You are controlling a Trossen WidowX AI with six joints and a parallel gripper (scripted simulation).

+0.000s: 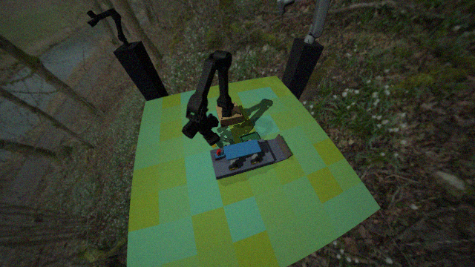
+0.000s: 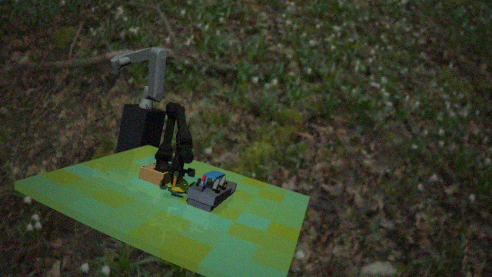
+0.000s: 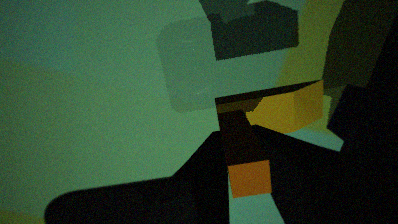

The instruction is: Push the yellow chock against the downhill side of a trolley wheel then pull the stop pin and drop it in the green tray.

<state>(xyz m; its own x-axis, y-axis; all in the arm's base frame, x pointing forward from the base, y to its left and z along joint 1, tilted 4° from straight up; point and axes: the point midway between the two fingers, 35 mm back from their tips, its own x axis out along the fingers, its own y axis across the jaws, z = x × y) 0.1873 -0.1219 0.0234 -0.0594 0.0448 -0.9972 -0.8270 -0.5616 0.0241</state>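
Right now the green tray is 10 mm behind my gripper tip, 250 mm to the left of it and 80 mm below it. From my gripper tip the other things lie so: red-headed stop pin (130 mm ahead, 60 mm to the left, 50 mm above); then blue trolley (130 mm ahead, 170 mm to the left, 30 mm above); then yellow chock (20 mm ahead, 10 mm to the left, 10 mm below).
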